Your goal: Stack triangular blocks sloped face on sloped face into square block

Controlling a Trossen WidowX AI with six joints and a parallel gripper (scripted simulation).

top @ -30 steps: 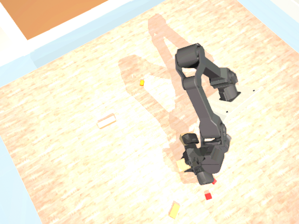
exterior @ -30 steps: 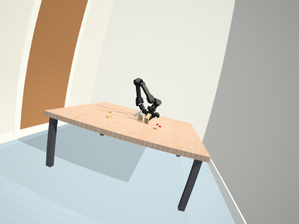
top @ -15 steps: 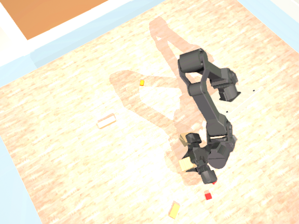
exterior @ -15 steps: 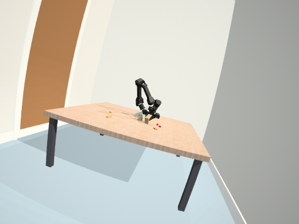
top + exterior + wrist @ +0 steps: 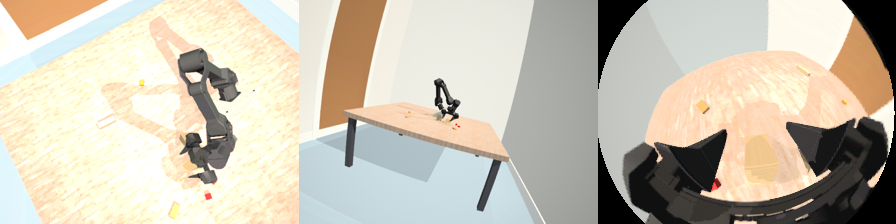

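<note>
Right now my gripper tip is 40 mm past the tan triangular block, 20 mm to the right of it and 20 mm above it. The rest, counted from my gripper tip: orange cube 400 mm to the right, 150 mm behind, 40 mm below; flat wooden block 360 mm to the right, 90 mm ahead, 30 mm below.
</note>
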